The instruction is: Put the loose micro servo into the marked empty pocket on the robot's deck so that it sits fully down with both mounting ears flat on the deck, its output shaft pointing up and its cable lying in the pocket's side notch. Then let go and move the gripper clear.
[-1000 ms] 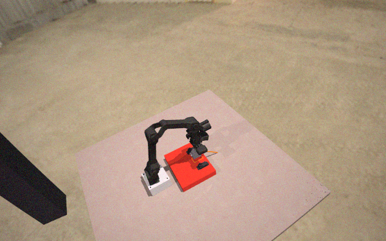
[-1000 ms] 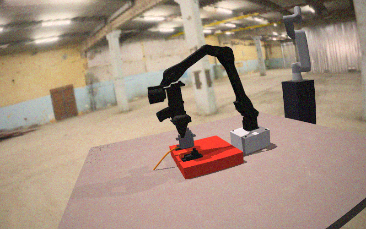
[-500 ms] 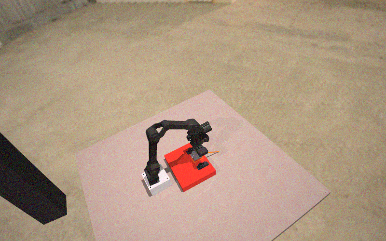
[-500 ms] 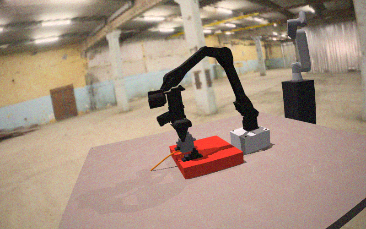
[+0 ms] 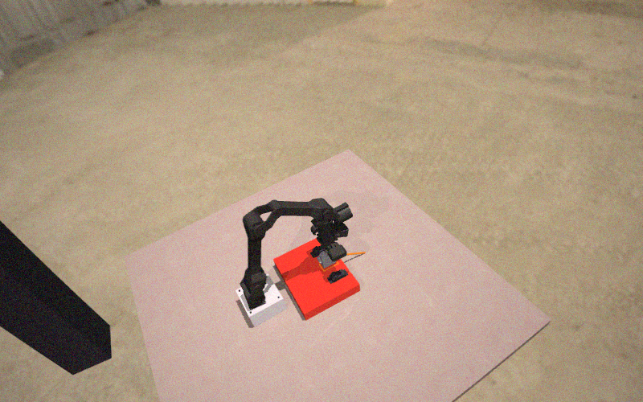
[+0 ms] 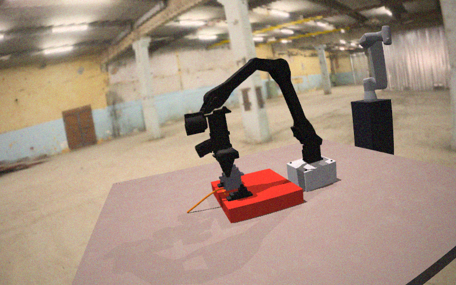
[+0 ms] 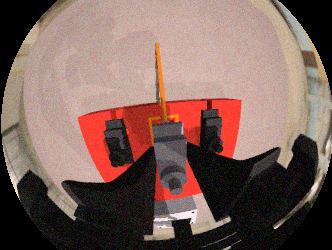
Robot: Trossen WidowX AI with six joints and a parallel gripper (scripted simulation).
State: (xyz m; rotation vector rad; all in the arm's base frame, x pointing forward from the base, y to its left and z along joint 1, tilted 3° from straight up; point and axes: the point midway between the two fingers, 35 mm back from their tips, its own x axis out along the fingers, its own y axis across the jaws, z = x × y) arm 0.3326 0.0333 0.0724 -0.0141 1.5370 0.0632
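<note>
My gripper tip is now 120 mm past the red deck, 10 mm to the left of it and 80 mm above it.
</note>
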